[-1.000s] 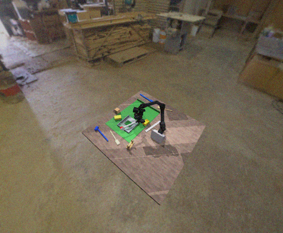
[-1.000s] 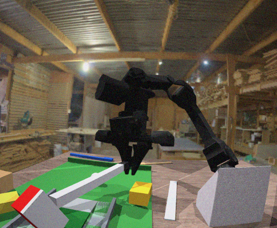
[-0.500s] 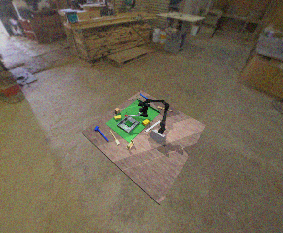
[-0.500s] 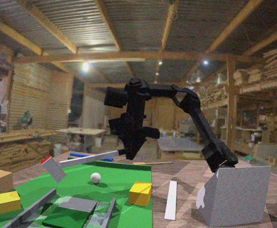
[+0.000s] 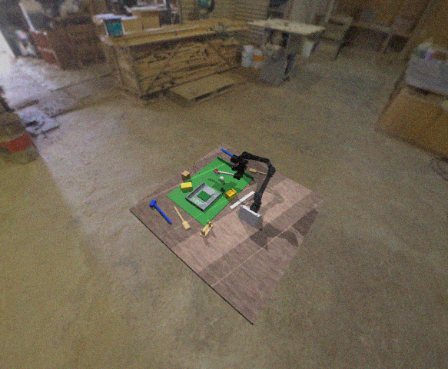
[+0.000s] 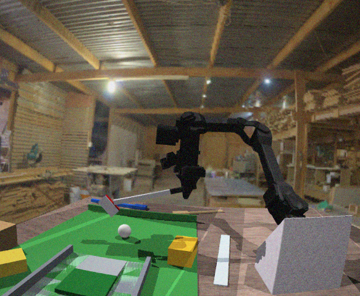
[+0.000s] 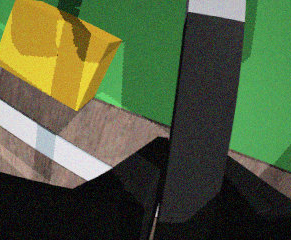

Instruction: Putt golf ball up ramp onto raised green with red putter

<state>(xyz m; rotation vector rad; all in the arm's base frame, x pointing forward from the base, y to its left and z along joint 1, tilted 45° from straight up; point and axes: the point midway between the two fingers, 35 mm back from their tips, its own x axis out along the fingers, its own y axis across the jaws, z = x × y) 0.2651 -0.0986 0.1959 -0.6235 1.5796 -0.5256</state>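
The red putter is 12 cm ahead of my gripper tip and 1 cm to the left of it. Round my gripper tip: white golf ball: 18 cm ahead, 1 cm to the right, 12 cm below; green mat: 21 cm ahead, 11 cm to the left, 14 cm below; white bar: 11 cm behind, 9 cm to the left, 14 cm below.
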